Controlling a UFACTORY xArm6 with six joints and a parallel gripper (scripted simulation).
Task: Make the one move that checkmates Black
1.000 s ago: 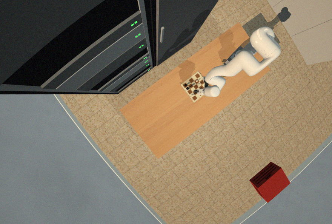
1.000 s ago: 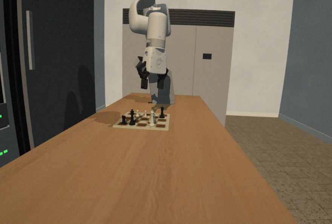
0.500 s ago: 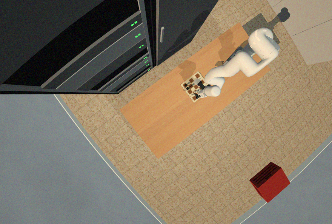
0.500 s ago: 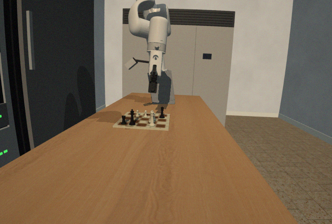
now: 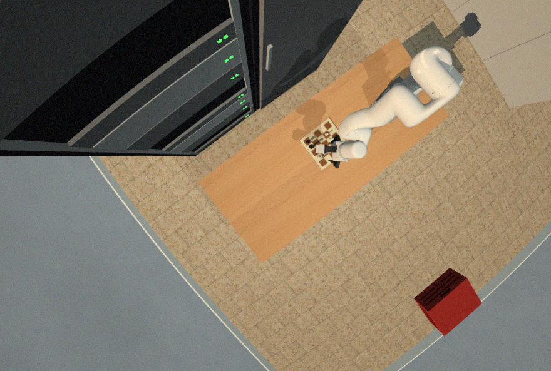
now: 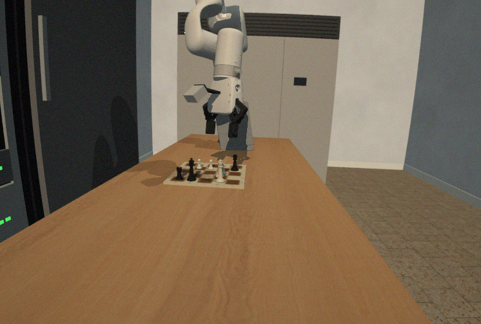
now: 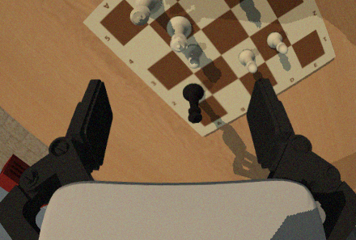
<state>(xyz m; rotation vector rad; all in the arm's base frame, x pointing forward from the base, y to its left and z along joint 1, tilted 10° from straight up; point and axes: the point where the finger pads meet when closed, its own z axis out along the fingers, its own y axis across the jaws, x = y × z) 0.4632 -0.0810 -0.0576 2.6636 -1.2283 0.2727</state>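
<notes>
Now: hand 10 cm above the tall white piece and 4 cm short of it. From my hand the other things lie so: black chess piece 10 cm below, 8 cm to the right, 3 cm ahead; chessboard 13 cm below, 4 cm behind, 3 cm to the right.
</notes>
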